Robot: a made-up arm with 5 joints.
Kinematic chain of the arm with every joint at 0, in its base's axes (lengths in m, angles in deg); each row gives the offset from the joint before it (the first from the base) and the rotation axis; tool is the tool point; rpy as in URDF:
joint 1: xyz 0 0 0.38 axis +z
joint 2: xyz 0 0 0 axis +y
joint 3: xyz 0.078 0 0.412 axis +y
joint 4: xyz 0.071 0 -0.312 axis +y
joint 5: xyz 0.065 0 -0.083 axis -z
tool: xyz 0 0 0 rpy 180 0 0
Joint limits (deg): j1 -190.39..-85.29 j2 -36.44..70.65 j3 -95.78..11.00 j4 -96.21..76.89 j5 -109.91..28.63
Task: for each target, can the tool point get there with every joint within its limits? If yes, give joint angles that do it. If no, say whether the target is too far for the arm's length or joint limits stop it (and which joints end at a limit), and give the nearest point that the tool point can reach.
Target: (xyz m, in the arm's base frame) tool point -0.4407 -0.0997 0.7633
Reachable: yes | joints -167.25 -5.77 -73.10 51.56 -41.50
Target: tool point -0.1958 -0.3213 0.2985
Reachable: yes | joints -121.36 44.13 -18.41 -71.67 -84.37
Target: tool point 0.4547 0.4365 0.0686
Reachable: no: joint limits stop it (at a limit: joint 1, joint 2) | nearest point -0.0303 0.0055 0.2595 | short by 0.676 m
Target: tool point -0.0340 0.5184 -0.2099
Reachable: no: joint limits stop it (at a limit: joint 1, joint 2) | nearest point -0.2391 0.0438 0.0536 | short by 0.580 m
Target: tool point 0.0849 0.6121 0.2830
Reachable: no: joint limits stop it (at a limit: joint 1) | nearest point -0.0264 0.0048 0.2830 | short by 0.617 m
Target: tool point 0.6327 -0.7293 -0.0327
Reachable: no: too far | nearest point 0.0553 -0.6709 0.1052 | short by 0.597 m
